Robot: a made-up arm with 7 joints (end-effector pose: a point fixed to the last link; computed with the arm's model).
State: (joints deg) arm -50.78 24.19 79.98 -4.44 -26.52 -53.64 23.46
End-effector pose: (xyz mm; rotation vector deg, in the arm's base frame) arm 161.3 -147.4 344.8 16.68 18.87 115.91
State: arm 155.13 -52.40 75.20 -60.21 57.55 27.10 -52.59
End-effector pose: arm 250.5 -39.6 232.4 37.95 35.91 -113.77
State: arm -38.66 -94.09 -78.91 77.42 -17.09 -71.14 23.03
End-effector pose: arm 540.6 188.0 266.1 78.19 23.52 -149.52
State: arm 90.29 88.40 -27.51 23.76 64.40 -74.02 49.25
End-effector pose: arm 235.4 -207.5 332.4 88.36 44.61 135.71
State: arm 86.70 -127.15 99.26 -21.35 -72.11 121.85 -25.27
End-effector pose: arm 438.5 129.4 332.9 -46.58 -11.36 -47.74
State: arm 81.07 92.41 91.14 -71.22 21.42 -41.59 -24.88
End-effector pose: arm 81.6 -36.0 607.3 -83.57 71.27 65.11
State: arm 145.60 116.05 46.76 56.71 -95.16 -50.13 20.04
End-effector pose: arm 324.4 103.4 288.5 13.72 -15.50 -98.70
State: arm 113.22 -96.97 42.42 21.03 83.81 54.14 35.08
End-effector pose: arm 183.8 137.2 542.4 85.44 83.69 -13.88
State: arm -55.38 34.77 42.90 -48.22 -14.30 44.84 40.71
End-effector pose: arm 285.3 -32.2 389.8 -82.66 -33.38 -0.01
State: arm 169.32 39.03 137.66 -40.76 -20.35 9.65 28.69
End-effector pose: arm 96.1 285.9 455.0 0.97 56.97 -52.96
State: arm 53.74 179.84 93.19 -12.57 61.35 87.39 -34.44
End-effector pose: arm 163.1 317.9 475.9 25.92 -17.08 71.86
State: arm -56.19 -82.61 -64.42 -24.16 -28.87 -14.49 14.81
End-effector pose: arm 90.2 313.2 282.3 24.32 75.85 -3.79
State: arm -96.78 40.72 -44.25 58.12 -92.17 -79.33 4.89
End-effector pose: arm -5.6 396.3 456.4 139.36 -85.13 67.14
